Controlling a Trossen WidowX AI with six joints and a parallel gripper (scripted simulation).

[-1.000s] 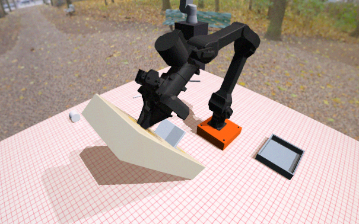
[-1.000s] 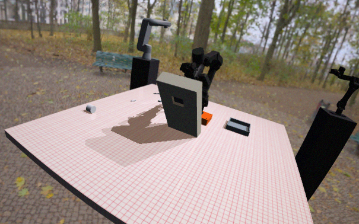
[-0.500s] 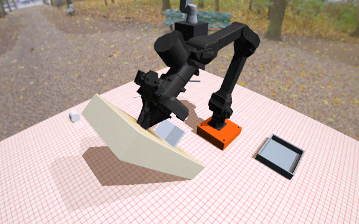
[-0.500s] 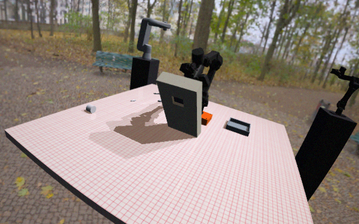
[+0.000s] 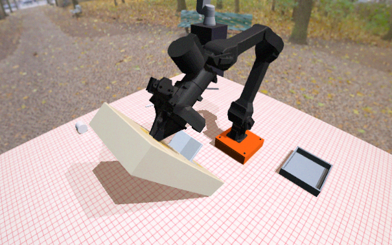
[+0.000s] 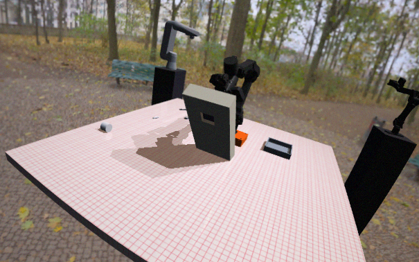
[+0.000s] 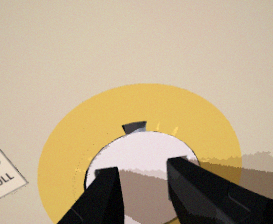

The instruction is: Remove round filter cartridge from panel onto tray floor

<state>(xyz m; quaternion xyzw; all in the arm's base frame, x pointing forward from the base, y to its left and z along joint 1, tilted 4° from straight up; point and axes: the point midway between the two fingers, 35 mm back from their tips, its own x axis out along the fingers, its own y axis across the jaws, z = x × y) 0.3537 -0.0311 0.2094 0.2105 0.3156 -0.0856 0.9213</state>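
The white round filter cartridge is 10 mm ahead of my gripper tip and 10 mm below it. From my gripper tip the other things lie so: cream service panel: 40 mm behind, 80 mm below; dark tray: 410 mm behind, 310 mm to the left, 240 mm below.
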